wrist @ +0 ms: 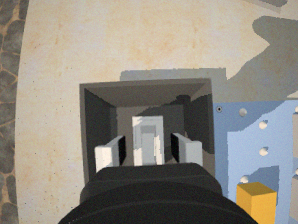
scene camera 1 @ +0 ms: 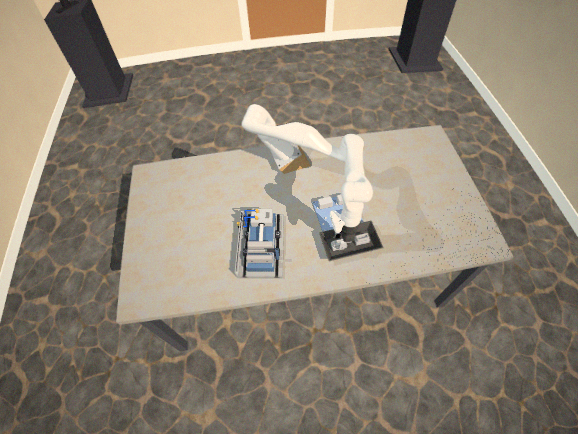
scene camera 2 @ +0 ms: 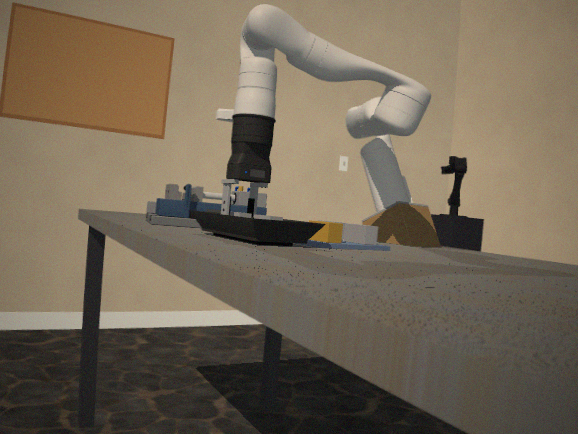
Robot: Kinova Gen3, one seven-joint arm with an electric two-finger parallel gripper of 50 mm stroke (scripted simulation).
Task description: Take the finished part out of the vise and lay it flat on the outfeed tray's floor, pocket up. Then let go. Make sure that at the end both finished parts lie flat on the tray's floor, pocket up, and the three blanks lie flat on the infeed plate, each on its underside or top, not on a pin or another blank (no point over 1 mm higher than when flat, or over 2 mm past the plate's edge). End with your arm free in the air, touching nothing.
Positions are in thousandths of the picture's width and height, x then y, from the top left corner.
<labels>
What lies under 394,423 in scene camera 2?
My gripper.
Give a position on a finished part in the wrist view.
498,609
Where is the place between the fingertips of my gripper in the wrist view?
At 498,645
</labels>
